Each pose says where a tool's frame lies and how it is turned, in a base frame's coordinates. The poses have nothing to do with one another.
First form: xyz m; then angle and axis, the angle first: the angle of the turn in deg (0 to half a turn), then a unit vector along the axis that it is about.
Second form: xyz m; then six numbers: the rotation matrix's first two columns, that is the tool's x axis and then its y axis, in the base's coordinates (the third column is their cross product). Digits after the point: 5 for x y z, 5 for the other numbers.
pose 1, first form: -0.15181, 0.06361, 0.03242, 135.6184, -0.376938, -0.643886, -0.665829
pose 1, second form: -0.15181, 0.06361, 0.03242, -0.47107, -0.04954, 0.88070, 0.88187, -0.00380, 0.47148
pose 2, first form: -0.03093, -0.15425, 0.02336, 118.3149, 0.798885, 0.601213, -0.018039
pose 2, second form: -0.03093, -0.15425, 0.02336, 0.46662, 0.69223, -0.55053, 0.72400, 0.05859, 0.68731
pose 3, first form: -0.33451, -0.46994, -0.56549, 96.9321, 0.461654, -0.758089, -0.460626
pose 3, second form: -0.33451, -0.46994, -0.56549, 0.11815, -0.84947, 0.51423, 0.06504, 0.52337, 0.84962
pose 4, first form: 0.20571, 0.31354, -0.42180, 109.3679, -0.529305, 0.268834, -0.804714
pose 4, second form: 0.20571, 0.31354, -0.42180, 0.04144, -0.94866, 0.31357, 0.56969, -0.23539, -0.78743
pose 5, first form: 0.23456, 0.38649, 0.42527, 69.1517, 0.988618, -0.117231, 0.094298
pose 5, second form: 0.23456, 0.38649, 0.42527, 0.98542, 0.01347, 0.16960, -0.16277, 0.36475, 0.91677
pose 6, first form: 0.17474, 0.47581, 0.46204, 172.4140, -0.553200, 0.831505, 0.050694
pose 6, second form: 0.17474, 0.47581, 0.46204, -0.38187, -0.90926, -0.16561, -0.92264, 0.38550, 0.01091
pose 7, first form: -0.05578, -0.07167, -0.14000, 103.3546, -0.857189, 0.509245, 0.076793
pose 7, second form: -0.05578, -0.07167, -0.14000, 0.67351, -0.46263, -0.57650, -0.61206, 0.08825, -0.78587
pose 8, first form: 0.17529, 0.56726, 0.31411, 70.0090, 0.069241, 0.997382, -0.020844
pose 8, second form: 0.17529, 0.56726, 0.31411, 0.34503, 0.02586, -0.93824, 0.06504, 0.99656, 0.05139
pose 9, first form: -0.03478, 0.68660, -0.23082, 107.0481, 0.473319, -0.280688, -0.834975
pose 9, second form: -0.03478, 0.68660, -0.23082, -0.00346, -0.97009, -0.24272, 0.62648, -0.19129, 0.75560
